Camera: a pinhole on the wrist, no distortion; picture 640 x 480 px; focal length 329.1 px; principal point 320.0 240.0 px. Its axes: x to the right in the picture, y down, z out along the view. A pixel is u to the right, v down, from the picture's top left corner.
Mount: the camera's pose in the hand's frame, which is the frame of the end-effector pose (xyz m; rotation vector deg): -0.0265 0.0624 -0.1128 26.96 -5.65 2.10
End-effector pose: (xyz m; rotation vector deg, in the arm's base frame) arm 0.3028 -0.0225 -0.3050 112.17 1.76 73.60
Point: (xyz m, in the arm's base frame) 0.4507 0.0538 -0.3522
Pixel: 463.7 115.1
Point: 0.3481 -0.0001 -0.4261
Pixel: 288.8 124.1
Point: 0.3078 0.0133 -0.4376
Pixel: 237.2 76.3
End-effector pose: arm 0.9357 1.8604 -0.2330 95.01 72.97 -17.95
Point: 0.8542 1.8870 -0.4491
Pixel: 547.9 37.0
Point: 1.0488 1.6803 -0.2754
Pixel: 354.7 413.0
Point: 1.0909 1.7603 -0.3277
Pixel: 491.8 427.3
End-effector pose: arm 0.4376 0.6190 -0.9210 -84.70 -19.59 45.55
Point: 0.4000 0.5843 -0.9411
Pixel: 300.4 309.6
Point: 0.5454 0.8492 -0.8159
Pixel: 611.8 119.1
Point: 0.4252 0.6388 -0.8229
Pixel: 350.3 119.9
